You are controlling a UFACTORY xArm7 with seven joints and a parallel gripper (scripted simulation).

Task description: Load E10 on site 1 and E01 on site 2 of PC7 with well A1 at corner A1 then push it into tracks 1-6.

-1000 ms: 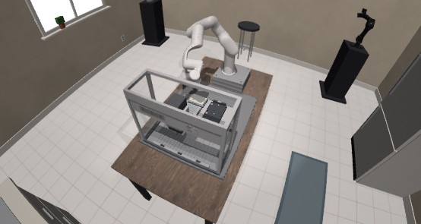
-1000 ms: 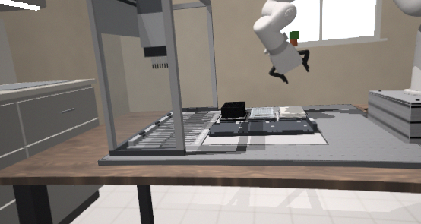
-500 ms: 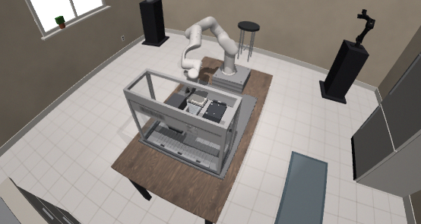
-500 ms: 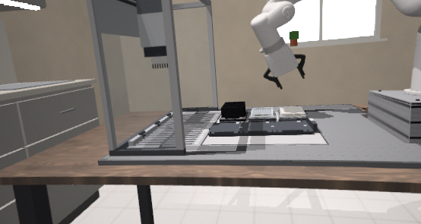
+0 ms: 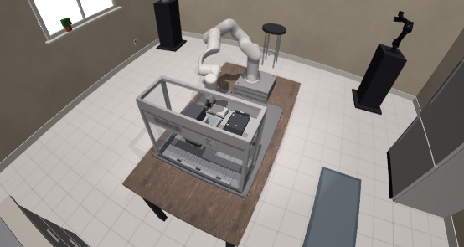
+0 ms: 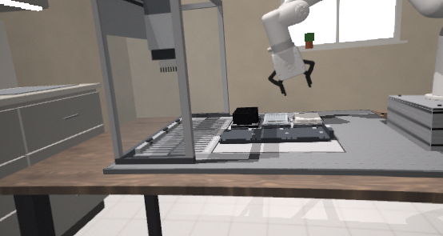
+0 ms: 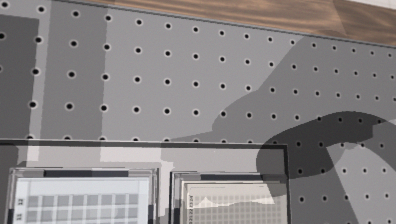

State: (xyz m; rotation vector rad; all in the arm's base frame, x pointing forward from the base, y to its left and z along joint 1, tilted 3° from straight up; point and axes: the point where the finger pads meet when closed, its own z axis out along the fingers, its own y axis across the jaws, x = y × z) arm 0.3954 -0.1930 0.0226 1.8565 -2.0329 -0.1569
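Now: the white 96-well plate E01 100 mm below my hand, 80 mm ahead of it and 20 mm to the left of it. From my hand the other things lie so: A1 tag: 130 mm ahead, 110 mm below, 80 mm to the left; then nest S2: 120 mm below, 80 mm ahead, 20 mm to the left; then nest S1: 120 mm below, 40 mm to the left, 30 mm behind.
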